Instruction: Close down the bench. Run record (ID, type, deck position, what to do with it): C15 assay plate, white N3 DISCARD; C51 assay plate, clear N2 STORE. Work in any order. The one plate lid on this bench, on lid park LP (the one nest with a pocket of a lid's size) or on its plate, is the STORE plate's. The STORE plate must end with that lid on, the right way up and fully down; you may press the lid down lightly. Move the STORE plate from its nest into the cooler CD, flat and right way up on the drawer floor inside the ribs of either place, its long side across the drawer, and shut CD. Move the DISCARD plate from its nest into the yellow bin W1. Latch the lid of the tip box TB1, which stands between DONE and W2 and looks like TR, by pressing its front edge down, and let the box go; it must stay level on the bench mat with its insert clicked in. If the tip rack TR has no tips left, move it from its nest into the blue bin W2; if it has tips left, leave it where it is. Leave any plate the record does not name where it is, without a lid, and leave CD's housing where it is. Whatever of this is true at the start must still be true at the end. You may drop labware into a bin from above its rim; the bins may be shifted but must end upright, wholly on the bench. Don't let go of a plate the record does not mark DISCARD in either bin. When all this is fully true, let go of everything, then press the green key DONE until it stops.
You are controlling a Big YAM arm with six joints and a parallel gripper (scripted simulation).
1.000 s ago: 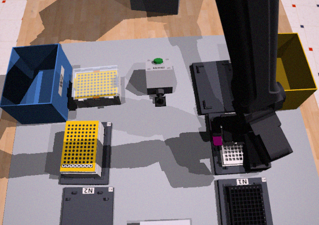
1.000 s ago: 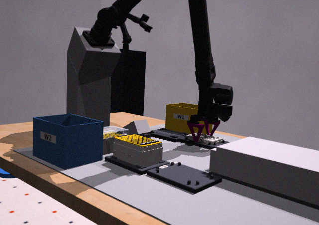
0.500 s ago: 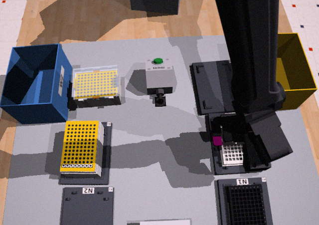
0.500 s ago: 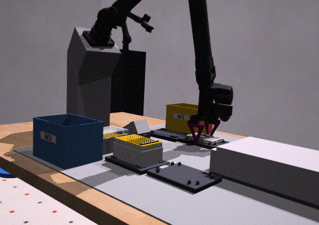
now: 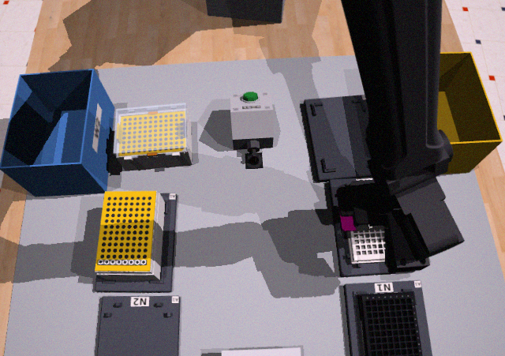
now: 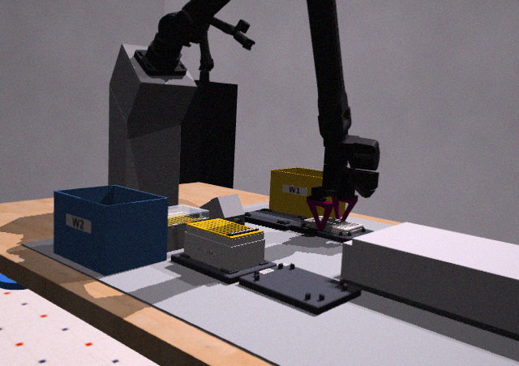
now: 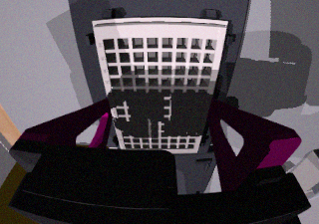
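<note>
The white plate is 10 mm ahead of my hand. Round my hand: lid park LP: 160 mm behind, 20 mm to the right, 10 mm below; nest N3: 10 mm below; black plate: 180 mm ahead.
</note>
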